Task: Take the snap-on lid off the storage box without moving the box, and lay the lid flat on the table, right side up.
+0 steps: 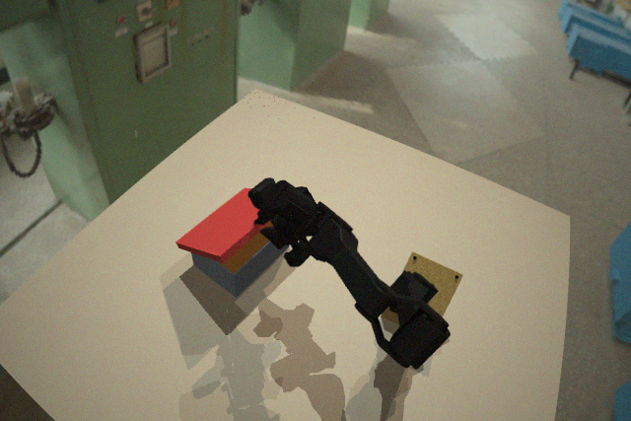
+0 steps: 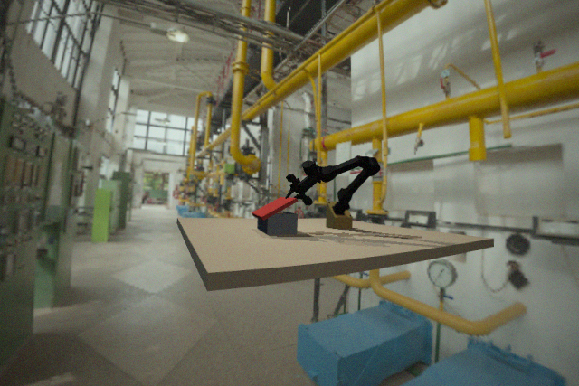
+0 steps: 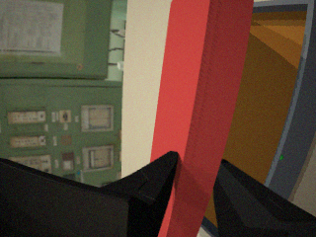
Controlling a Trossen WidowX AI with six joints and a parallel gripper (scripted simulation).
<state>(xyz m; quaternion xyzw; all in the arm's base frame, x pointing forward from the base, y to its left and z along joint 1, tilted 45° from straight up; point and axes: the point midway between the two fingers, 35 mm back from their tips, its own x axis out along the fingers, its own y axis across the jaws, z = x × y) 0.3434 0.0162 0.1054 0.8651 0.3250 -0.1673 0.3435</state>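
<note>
Right now the lid is 7 cm ahead of my gripper tip, 4 cm below it and 1 cm to the right of it. The rest, counted from my gripper tip: storage box: 11 cm below, 5 cm ahead.
</note>
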